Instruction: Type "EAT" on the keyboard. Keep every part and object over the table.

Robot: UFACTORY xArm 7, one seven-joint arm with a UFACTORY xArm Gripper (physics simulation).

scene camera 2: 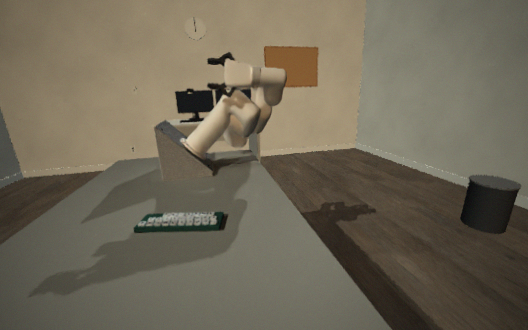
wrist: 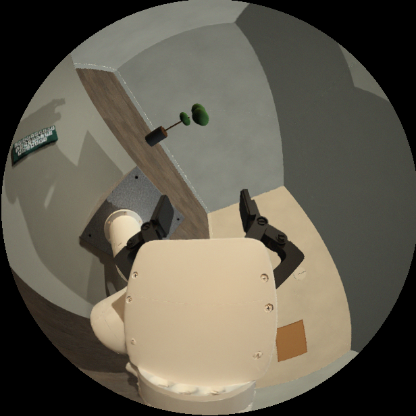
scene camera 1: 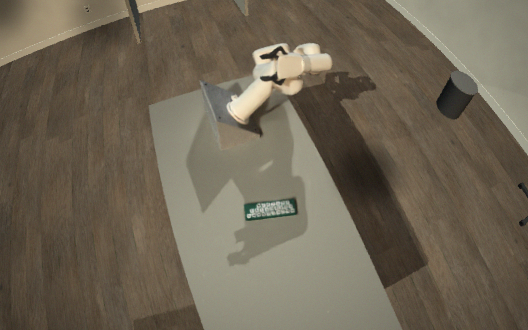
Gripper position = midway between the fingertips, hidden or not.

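My gripper (scene camera 1: 260, 68) is visible; the wrist view (wrist: 204, 200) likewise shows the gripper.
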